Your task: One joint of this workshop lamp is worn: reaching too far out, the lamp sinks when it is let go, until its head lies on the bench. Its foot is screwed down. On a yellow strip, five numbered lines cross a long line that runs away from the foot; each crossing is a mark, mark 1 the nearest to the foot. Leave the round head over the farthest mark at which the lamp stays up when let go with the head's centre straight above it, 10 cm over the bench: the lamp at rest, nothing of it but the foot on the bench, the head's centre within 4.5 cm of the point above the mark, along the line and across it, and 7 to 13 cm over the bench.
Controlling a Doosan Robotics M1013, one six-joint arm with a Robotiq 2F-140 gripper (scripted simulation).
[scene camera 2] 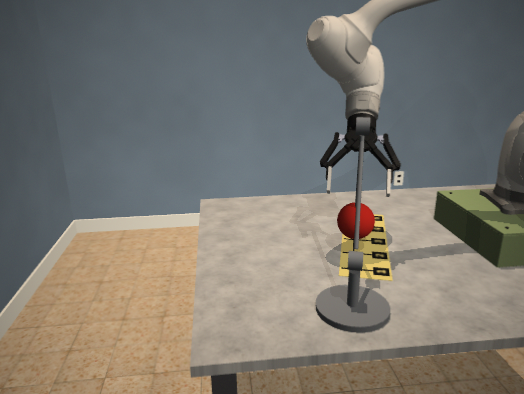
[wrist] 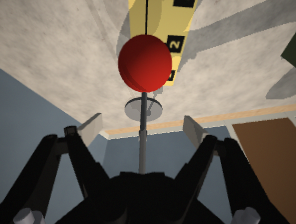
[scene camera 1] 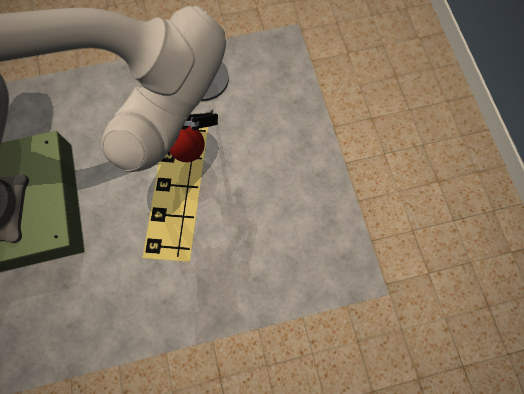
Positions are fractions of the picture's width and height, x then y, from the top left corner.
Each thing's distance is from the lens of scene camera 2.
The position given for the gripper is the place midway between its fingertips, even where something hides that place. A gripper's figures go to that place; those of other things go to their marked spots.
gripper (scene camera 2: 0.68, 0.49): 110 cm
yellow strip (scene camera 2: 0.72, 0.67): 118 cm
